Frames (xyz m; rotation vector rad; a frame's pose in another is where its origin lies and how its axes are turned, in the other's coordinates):
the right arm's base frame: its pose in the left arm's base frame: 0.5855 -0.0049 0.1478 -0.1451 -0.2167 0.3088
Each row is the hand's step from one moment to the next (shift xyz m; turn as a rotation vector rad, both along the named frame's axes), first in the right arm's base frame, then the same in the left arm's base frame.
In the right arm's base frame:
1: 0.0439 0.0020 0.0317 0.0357 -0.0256 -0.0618
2: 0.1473 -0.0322 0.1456 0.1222 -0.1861 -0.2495
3: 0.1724 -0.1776 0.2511 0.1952 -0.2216 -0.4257
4: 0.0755 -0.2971 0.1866 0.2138 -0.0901 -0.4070
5: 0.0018 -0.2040 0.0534 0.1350 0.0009 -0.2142
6: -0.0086 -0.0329 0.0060 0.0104 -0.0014 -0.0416
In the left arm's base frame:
1: 0.0329 0.0192 0.0386 0.0549 -0.0195 -0.0485
2: 0.1122 0.0319 0.1741 0.2248 -0.1638 -0.1856
3: 0.1524 -0.0858 0.3062 0.3438 -0.1932 -0.3360
4: 0.1114 -0.2360 0.2463 0.3193 -0.0614 -0.3373
5: 0.0474 -0.1859 0.0875 0.1752 0.0203 -0.1817
6: 0.0000 -0.0331 0.0099 0.0198 -0.0025 -0.0380

